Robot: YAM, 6 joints.
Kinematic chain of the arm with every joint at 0, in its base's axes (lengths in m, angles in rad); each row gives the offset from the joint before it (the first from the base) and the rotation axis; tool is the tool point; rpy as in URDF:
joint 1: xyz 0 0 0.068 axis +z
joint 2: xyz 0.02 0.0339 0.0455 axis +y
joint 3: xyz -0.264 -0.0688 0 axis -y
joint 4: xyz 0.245 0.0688 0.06 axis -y
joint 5: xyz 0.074 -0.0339 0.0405 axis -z
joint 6: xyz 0.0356 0 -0.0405 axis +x
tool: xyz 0 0 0 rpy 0 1.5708 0
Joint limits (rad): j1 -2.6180..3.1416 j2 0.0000..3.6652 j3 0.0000..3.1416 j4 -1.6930..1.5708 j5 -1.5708..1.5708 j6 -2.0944..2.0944
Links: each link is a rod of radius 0.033 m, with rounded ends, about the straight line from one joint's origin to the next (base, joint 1, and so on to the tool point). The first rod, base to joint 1, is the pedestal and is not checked.
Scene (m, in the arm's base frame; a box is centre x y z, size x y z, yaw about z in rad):
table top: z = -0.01
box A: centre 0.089 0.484 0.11 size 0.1 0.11 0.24 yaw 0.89
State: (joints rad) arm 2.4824 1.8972 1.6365 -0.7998 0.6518 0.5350
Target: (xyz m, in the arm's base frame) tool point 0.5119 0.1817 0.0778
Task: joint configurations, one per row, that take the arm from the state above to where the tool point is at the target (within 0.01 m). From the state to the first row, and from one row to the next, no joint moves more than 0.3 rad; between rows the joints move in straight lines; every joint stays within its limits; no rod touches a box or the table.
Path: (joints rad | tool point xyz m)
1: 2.2198 1.9515 1.7591 -0.7235 0.6487 0.5350 | -0.2442 0.3575 0.2895
2: 1.9573 2.0058 1.8817 -0.6472 0.6455 0.5350 | -0.1518 0.4297 0.3107
3: 1.6947 2.0601 2.0043 -0.5709 0.6424 0.5350 | -0.0375 0.4741 0.3326
4: 1.4321 2.1144 2.1270 -0.4946 0.6393 0.5350 | 0.0890 0.4840 0.3550
5: 1.1695 2.2405 2.1070 -0.4769 0.6463 0.5350 | 0.2223 0.4690 0.2886
6: 0.9069 2.3665 2.0871 -0.4592 0.6533 0.5350 | 0.3475 0.4090 0.2195
7: 0.6443 2.4926 2.0672 -0.4415 0.6604 0.5350 | 0.4483 0.3095 0.1488
8: 0.3817 2.6186 2.0472 -0.4238 0.6674 0.5350 | 0.5119 0.1817 0.0778

